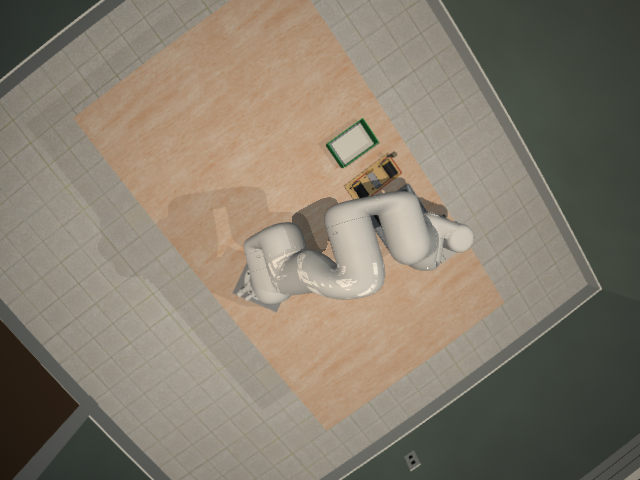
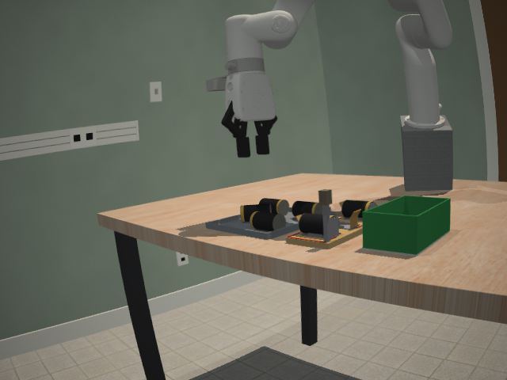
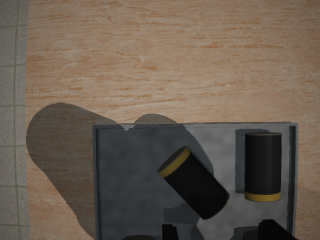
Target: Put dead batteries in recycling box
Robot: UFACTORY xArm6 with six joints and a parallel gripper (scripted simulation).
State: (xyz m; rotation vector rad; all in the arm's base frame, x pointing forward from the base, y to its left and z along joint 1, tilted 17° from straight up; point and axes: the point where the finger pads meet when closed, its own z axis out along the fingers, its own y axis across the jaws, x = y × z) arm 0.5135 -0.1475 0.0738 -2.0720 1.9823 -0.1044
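Now: the grey tray 10 mm behind my hand, 20 mm to the left of it and 150 mm below it. Round my hand: green recycling box: 30 mm behind, 350 mm to the left, 140 mm below.
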